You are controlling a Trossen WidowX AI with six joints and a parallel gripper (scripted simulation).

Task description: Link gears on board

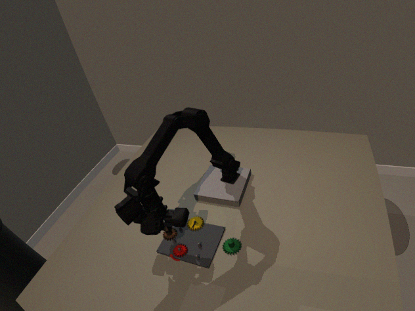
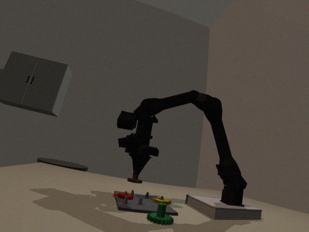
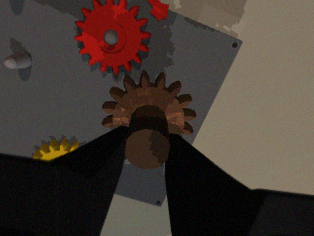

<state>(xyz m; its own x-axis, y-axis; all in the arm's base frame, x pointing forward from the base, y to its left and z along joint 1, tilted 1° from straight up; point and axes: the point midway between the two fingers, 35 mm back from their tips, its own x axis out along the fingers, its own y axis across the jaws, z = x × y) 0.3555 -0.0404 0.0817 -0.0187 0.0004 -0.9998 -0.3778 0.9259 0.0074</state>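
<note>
Now: the red gear 20 mm ahead of my gripper tip, 40 mm to the left of it and 70 mm below it. Also, from my gripper tip: yellow gear: 100 mm behind, 30 mm to the left, 70 mm below; then brown gear: 10 mm below; then green gear: 80 mm behind, 200 mm to the left, 70 mm below.
</note>
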